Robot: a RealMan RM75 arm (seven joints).
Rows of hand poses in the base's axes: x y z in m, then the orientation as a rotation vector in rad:
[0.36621, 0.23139, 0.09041, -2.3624, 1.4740, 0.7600]
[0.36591, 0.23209, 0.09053, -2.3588, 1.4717, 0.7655]
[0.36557, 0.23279, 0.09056, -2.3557, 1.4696, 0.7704]
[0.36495, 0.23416, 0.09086, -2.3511, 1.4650, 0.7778]
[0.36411, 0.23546, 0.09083, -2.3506, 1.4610, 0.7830]
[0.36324, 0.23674, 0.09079, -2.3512, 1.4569, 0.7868]
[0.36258, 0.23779, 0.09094, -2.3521, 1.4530, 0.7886]
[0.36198, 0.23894, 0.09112, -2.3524, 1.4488, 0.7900]
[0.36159, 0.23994, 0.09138, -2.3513, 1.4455, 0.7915]
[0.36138, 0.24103, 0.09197, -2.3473, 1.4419, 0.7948]
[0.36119, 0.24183, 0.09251, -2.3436, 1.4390, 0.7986]
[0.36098, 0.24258, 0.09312, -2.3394, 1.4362, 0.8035]
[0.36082, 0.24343, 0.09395, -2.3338, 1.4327, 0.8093]
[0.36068, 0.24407, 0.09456, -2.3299, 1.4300, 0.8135]
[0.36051, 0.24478, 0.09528, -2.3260, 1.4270, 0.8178]
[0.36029, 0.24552, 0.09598, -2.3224, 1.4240, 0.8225]
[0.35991, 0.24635, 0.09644, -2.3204, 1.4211, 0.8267]
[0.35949, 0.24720, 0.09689, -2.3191, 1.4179, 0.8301]
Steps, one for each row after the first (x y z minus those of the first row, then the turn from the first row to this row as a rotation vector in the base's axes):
[-0.00030, 0.00070, 0.00012, 0.0046, 0.0023, -0.0001]
[-0.00064, 0.00140, 0.00015, 0.0087, 0.0043, -0.0002]
[-0.00126, 0.00277, 0.00045, 0.0156, 0.0070, 0.0005]
[-0.00210, 0.00407, 0.00042, 0.0190, 0.0091, 0.0027]
[-0.00297, 0.00535, 0.00038, 0.0214, 0.0105, 0.0054]
[-0.00363, 0.00640, 0.00053, 0.0232, 0.0107, 0.0079]
[-0.00423, 0.00755, 0.00071, 0.0255, 0.0104, 0.0102]
[-0.00462, 0.00855, 0.00097, 0.0284, 0.0101, 0.0112]
[-0.00483, 0.00964, 0.00156, 0.0337, 0.0105, 0.0112]
[-0.00502, 0.01044, 0.00210, 0.0384, 0.0114, 0.0110]
[-0.00523, 0.01119, 0.00271, 0.0436, 0.0131, 0.0107]
[-0.00539, 0.01204, 0.00354, 0.0503, 0.0149, 0.0102]
[-0.00553, 0.01268, 0.00415, 0.0552, 0.0162, 0.0099]
[-0.00570, 0.01339, 0.00487, 0.0602, 0.0175, 0.0098]
[-0.00592, 0.01413, 0.00557, 0.0650, 0.0192, 0.0099]
[-0.00630, 0.01496, 0.00603, 0.0686, 0.0208, 0.0108]
[-0.00672, 0.01581, 0.00648, 0.0718, 0.0219, 0.0120]

